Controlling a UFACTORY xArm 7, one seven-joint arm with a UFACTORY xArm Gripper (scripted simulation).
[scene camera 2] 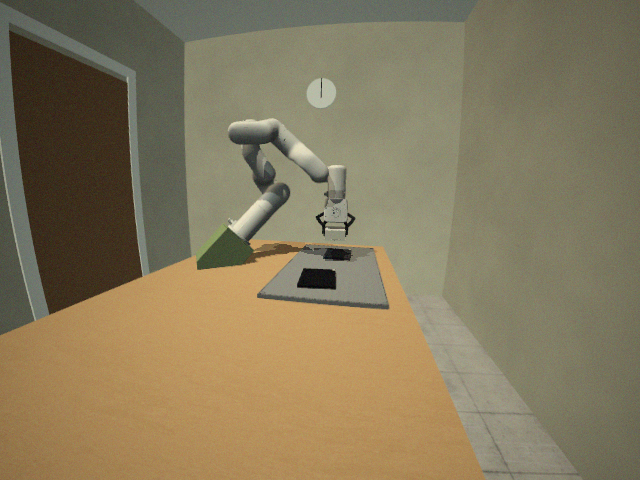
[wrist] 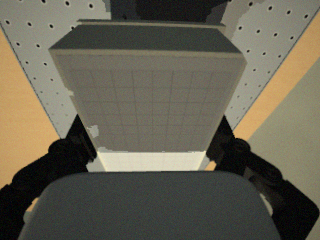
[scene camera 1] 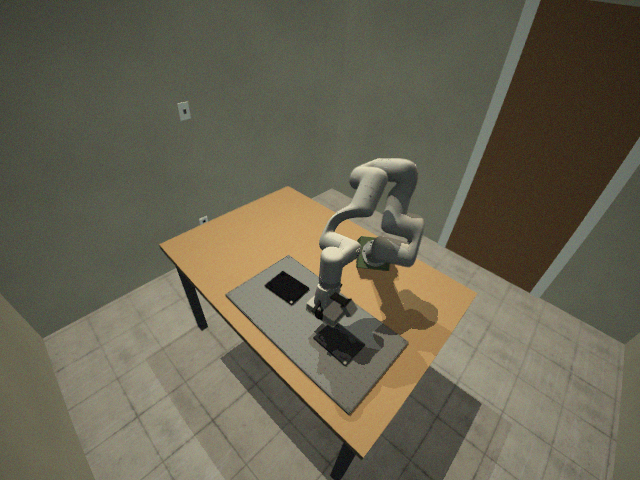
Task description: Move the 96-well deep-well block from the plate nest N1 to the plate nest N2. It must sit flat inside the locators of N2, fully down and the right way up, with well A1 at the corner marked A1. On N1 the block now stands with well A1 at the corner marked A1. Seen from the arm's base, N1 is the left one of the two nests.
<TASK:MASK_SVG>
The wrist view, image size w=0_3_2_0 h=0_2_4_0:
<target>my gripper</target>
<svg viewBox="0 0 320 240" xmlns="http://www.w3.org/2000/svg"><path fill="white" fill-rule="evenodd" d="M0 189L0 240L305 240L320 215L317 205L292 183L284 180L282 173L277 167L251 152L248 142L241 138L235 138L225 114L206 151L206 157L209 158L209 161L216 163L214 170L89 172L86 165L93 163L97 157L97 152L77 113L66 138L54 141L49 146L47 154L20 169L12 178L12 183L6 184ZM38 198L25 223L23 220L25 211ZM260 194L262 194L265 197L265 200L271 205L273 210L272 216Z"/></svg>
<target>96-well deep-well block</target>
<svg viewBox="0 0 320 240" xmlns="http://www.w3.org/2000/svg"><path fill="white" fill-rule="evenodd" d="M77 20L77 26L52 45L48 51L105 170L198 170L248 63L243 53L224 36L227 26L222 23L183 21Z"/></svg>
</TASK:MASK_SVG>
